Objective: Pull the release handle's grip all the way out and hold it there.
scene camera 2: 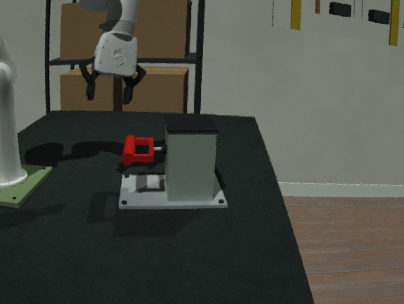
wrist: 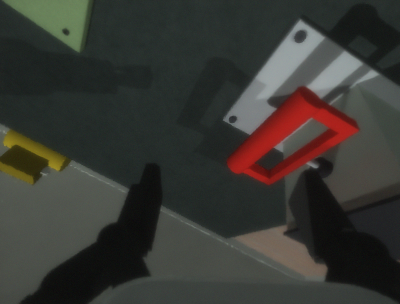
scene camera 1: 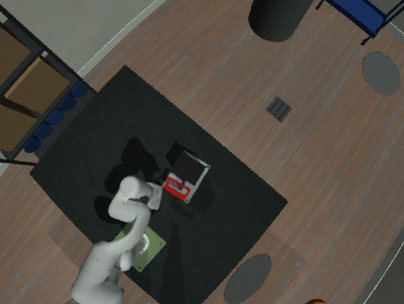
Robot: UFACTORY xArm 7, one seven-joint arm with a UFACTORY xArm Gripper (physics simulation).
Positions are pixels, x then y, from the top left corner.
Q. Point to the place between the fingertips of my gripper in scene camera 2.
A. At 108, 102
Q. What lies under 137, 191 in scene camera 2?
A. A light base plate.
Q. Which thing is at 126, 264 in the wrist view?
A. My gripper.
